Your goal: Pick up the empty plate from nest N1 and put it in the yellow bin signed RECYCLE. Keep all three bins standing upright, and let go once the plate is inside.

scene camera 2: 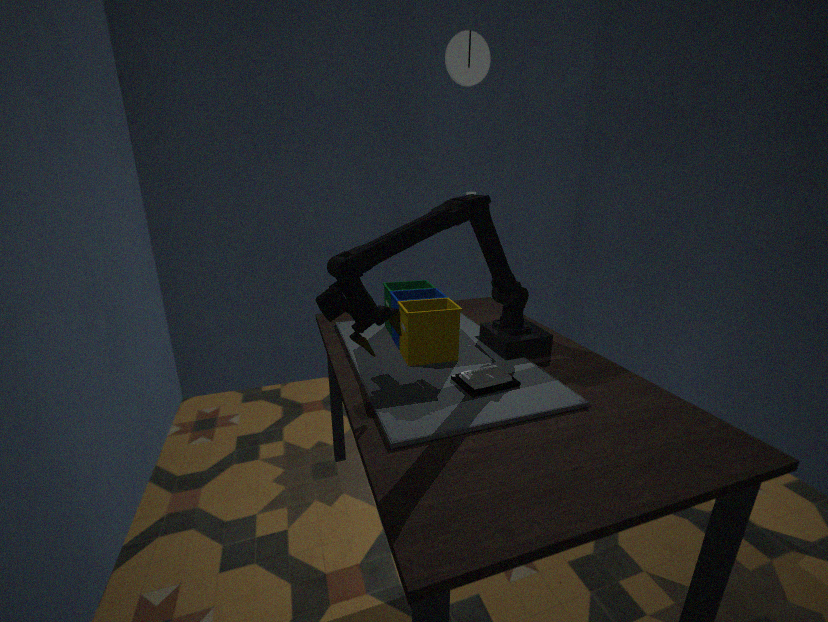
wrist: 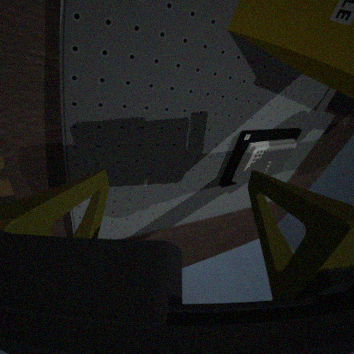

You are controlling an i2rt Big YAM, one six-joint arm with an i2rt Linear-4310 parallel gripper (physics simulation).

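Seen in the pictures: gripper, fingertip midpoint: (scene camera 2: pixel 387 345) (wrist: pixel 178 177); arm's base, link origin: (scene camera 2: pixel 511 328).
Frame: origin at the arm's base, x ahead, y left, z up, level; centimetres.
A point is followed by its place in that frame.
The pale grey plate (scene camera 2: pixel 485 376) {x 26.9, y 21.4, z -3.3 cm} (wrist: pixel 270 156) {x 26.1, y 19.1, z -3.4 cm} lies in a black nest (scene camera 2: pixel 466 387) {x 33.9, y 22.3, z -4.7 cm} (wrist: pixel 231 167) {x 33.9, y 21.1, z -4.6 cm} with a small white tag, too small to read. The yellow bin (scene camera 2: pixel 430 336) {x 34.6, y 2.4, z 3.7 cm} (wrist: pixel 300 37) {x 41.5, y -0.1, z 3.1 cm} stands upright behind the nest in the scene view; the letters "LE" of its sign show at the wrist view's top right. My gripper (scene camera 2: pixel 380 338) {x 52.0, y 8.9, z 6.3 cm} (wrist: pixel 178 177) {x 52.0, y 8.9, z 6.3 cm} is open and empty, with yellow fingers spread wide. It hangs above the board, left of the yellow bin in the scene view, apart from the plate. One finger is hard to make out there.
A blue bin (scene camera 2: pixel 421 294) {x 25.5, y -21.3, z 10.3 cm} and a green bin (scene camera 2: pixel 408 285) {x 24.4, y -34.6, z 10.5 cm} stand upright in a row behind the yellow one. The perforated grey board (scene camera 2: pixel 428 428) {x 51.9, y 33.1, z -5.8 cm} (wrist: pixel 117 65) {x 53.1, y 5.2, z -5.8 cm} lies on the dark wooden table (scene camera 2: pixel 535 475) {x 39.1, y 55.5, z -7.1 cm} (wrist: pixel 25 75) {x 61.3, y 6.1, z -7.1 cm}. The arm's base (scene camera 2: pixel 515 340) {x 5.5, y 8.9, z -0.6 cm} stands right of the bins.
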